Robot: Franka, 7 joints.
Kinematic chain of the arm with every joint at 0, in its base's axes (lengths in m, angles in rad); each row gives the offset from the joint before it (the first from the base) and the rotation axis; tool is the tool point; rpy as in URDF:
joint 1: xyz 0 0 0.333 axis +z
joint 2: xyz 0 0 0 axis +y
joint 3: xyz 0 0 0.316 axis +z
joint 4: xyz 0.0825 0 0 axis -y
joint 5: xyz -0.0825 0 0.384 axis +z
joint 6: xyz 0 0 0 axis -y
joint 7: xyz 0.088 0 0 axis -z
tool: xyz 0 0 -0.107 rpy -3.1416 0 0
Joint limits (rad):
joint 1: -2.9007..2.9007
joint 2: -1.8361..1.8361
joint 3: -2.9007..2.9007
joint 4: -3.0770..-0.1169
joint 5: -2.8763..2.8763
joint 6: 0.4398..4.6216
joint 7: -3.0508..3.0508
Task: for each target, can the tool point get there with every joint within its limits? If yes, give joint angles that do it. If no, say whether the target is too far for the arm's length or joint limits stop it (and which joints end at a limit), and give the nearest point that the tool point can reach.
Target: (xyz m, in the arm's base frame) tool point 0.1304 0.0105 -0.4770
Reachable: no: joint limits stop it (at a limit: joint 2) | nearest point 0.1610 0.0130 -0.3466 | short by 0.134 m
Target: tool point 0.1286 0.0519 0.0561
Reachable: yes | joints -0.2007 0.9480 0.3132 -2.5245 -0.1366 1.2962 1.1598
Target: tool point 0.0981 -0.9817 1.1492
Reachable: no: too far | nearest point 0.0657 -0.6577 0.8799 | short by 0.423 m
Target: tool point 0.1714 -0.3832 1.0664
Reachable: yes | joints -1.4776 0.5816 2.4167 -0.3727 0.8328 3.0097 1.8705
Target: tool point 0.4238 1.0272 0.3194
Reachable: no: too far | nearest point 0.3272 0.7930 0.3225 | short by 0.253 m
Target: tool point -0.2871 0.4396 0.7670
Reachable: yes | joints -1.8166 0.2521 -2.4582 -1.6007 0.2367 2.0580 0.5966
